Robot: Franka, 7 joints.
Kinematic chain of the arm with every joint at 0, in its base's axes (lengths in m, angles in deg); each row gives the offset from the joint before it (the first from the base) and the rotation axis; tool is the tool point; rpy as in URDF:
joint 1: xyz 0 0 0.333 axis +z
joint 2: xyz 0 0 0 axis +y
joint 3: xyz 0 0 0.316 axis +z
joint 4: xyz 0.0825 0 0 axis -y
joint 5: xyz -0.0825 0 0.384 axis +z
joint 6: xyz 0 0 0 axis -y
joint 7: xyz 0.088 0 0 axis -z
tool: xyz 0 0 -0.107 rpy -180 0 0
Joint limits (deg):
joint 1: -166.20..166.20
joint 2: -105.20..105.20
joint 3: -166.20..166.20
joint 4: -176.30..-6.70
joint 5: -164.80..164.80
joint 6: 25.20..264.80
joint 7: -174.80..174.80
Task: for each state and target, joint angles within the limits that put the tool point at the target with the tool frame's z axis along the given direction. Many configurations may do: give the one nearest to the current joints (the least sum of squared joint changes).
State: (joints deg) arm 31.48 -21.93 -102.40 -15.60 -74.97 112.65 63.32
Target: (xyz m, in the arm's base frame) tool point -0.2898 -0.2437 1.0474 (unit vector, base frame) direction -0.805 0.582 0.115
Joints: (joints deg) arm 5.25 -0.76 -128.50 -45.52 -96.99 93.13 63.32
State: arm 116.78 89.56 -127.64 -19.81 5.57 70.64 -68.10
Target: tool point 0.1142 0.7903 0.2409 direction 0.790 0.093 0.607
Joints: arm 90.73 103.75 -129.43 -6.78 1.83 93.13 -68.10
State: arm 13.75 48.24 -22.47 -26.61 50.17 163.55 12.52
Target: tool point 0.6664 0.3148 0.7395 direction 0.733 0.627 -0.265
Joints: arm 35.44 33.67 -16.86 -47.37 44.19 149.23 12.52
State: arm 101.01 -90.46 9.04 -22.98 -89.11 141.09 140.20
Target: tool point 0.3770 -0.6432 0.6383 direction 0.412 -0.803 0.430
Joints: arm 128.61 -72.99 1.56 -7.94 -97.01 190.16 140.20
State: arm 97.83 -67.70 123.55 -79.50 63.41 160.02 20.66
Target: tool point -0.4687 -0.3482 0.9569 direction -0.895 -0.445 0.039
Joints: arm 64.58 -34.54 105.78 -31.79 47.50 143.94 20.66
